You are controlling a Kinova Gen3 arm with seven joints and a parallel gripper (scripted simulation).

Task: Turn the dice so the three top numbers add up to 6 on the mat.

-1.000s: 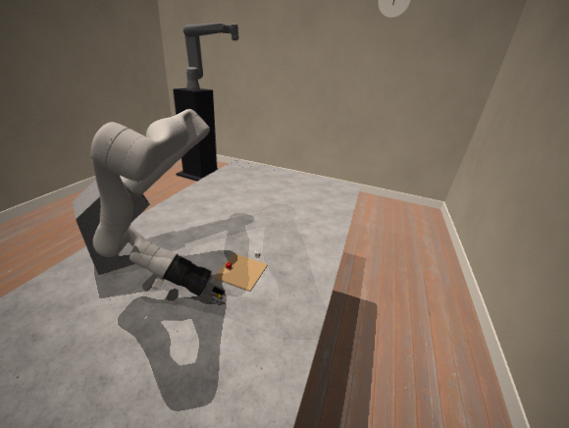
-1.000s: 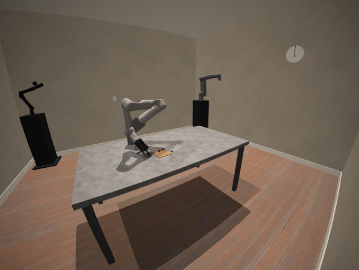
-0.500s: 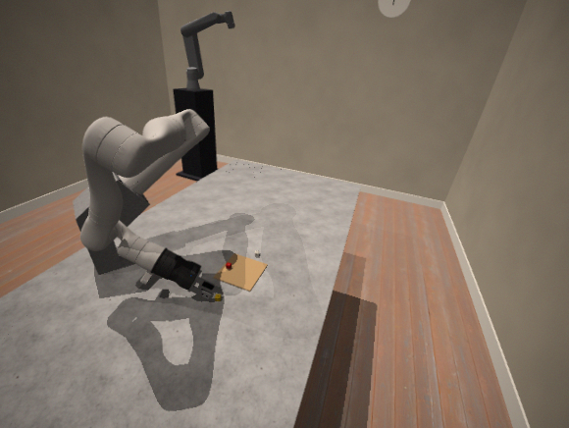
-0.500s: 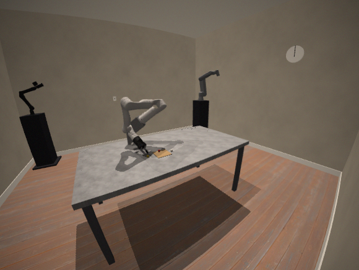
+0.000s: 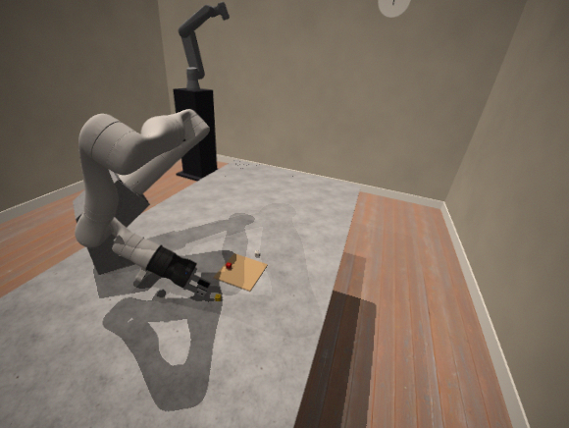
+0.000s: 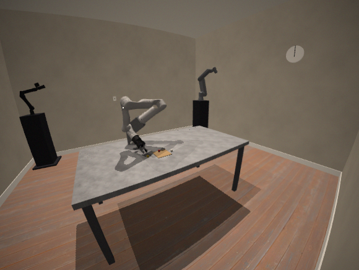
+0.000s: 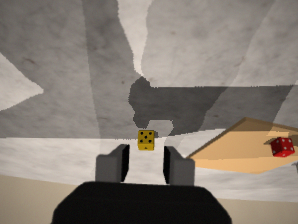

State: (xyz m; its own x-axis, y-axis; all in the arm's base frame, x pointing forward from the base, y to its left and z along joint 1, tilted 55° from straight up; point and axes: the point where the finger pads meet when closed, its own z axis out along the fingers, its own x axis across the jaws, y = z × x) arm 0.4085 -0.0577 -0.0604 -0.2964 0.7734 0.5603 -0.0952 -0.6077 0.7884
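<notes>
The yellow die is 4 cm below my hand, 4 cm ahead of it and 2 cm to the left of it. The rest, counted from my hand: tan mat: 16 cm to the left, 4 cm below, 4 cm ahead; then white die: 26 cm to the left, 4 cm below, 4 cm ahead; then red die: 15 cm to the left, 3 cm below, 1 cm behind.
</notes>
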